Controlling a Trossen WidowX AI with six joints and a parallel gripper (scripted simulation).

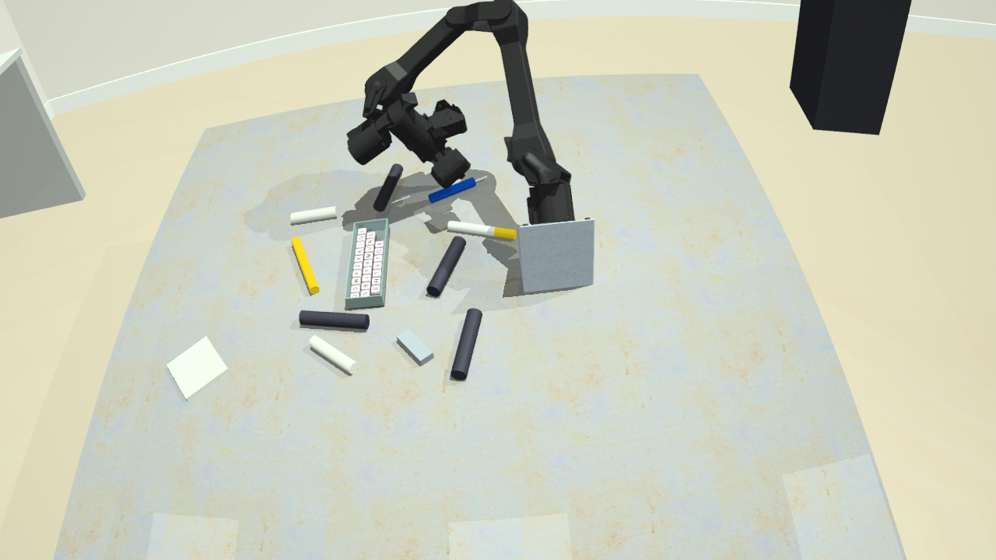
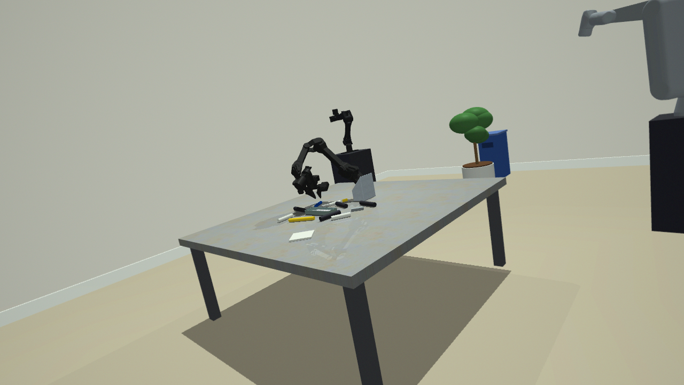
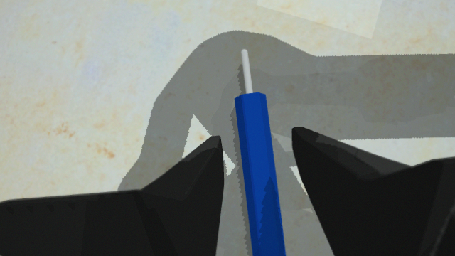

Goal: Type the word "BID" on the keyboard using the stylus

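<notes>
Right now the blue stylus is 10 mm behind my gripper tip, 10 mm to the right of it and 30 mm below it. The rest, counted from my gripper tip: grey stylus tip: 40 mm behind, 20 mm to the right, 30 mm below; green keyboard tray: 140 mm ahead, 200 mm to the left, 30 mm below; white-and-yellow marker: 60 mm behind, 130 mm to the left, 30 mm below.
</notes>
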